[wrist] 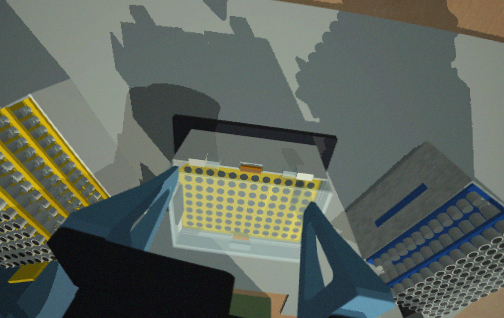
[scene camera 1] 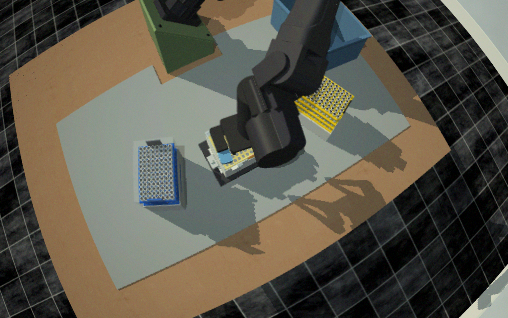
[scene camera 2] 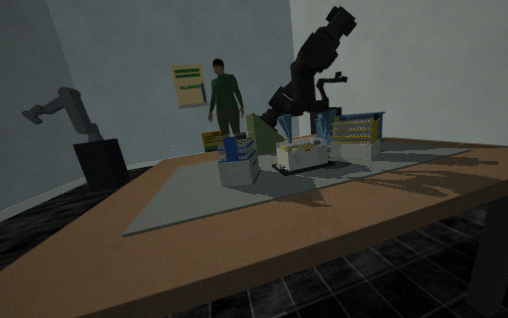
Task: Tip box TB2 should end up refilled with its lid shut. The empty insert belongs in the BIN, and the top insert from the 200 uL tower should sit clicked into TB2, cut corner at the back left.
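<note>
Tip box TB2 (scene camera 2: 302, 159) (wrist: 250, 145) stands on a black base (scene camera 1: 220, 180) (wrist: 255, 128) at the middle of the mat. A yellow insert (scene camera 1: 244, 156) (wrist: 245, 205) with rows of holes and no tips sits in it. A clear lid's outline shows over the insert in the wrist view; how far it is shut is hard to tell. My gripper (scene camera 2: 306, 141) (wrist: 244, 190) is open and empty, its blue fingers near the box's two short ends. The arm hides part of the box in scene camera 1. The yellow tower (scene camera 1: 327, 100) (scene camera 2: 354, 131) (wrist: 35, 165) holds stacked inserts with tips.
A blue tower (scene camera 1: 157, 172) (scene camera 2: 239, 162) (wrist: 442, 245) stands on the other side of TB2. The blue bin (scene camera 1: 350, 51) (scene camera 2: 381, 127) is behind the yellow tower. A green block (scene camera 1: 185, 45) (scene camera 2: 262, 136) stands at the back. The grey mat (scene camera 1: 105, 225) lies on a brown table.
</note>
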